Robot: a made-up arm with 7 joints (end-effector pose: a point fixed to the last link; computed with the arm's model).
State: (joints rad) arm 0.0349 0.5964 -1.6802 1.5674 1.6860 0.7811 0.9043
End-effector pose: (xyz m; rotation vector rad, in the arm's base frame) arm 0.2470 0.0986 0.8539 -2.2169 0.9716 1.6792
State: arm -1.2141 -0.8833 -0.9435 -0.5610 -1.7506 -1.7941 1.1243
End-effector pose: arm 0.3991 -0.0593 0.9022 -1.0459 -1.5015 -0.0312
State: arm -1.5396 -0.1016 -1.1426 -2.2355 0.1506 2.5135 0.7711
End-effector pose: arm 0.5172 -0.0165 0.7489 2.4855 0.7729 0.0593
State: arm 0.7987 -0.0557 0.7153 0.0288 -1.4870 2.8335 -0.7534
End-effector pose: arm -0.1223 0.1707 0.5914 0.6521 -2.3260 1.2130
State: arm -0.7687 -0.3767 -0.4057 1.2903 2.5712 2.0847 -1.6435
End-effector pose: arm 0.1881 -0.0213 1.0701 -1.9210 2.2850 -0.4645
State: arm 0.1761 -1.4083 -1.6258 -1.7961 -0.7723 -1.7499 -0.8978
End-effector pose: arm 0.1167 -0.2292 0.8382 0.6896 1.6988 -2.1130
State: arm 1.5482 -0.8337 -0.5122 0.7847 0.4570 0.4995 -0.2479
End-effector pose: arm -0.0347 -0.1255 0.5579 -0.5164 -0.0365 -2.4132
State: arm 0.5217 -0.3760 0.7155 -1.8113 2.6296 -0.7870 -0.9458
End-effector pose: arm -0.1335 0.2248 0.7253 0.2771 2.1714 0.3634
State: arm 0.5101 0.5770 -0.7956 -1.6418 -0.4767 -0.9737 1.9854
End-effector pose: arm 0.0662 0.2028 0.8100 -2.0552 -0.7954 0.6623
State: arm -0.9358 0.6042 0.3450 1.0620 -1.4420 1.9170 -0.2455
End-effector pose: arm 0.1291 0.1715 1.1184 0.7931 0.5976 0.6492
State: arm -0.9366 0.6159 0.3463 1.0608 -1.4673 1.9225 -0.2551
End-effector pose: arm 0.1277 0.1727 1.1169 0.7624 0.6200 0.6630
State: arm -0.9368 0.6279 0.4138 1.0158 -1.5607 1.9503 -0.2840
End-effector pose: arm 0.1070 0.1679 1.1138 0.6925 0.6022 0.7110
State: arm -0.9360 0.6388 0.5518 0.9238 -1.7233 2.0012 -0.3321
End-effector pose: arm 0.0671 0.1555 1.1049 0.5845 0.5374 0.7863
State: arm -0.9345 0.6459 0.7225 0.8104 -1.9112 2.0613 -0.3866
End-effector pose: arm 0.0212 0.1386 1.0872 0.4658 0.4442 0.8612
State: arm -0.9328 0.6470 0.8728 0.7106 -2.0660 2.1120 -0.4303
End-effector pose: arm -0.0154 0.1235 1.0656 0.3731 0.3523 0.9138
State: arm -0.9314 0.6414 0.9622 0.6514 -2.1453 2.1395 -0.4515
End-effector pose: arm -0.0352 0.1153 1.0506 0.3325 0.2872 0.9375
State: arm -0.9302 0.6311 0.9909 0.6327 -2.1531 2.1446 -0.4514
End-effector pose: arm -0.0413 0.1136 1.0460 0.3405 0.2522 0.9395
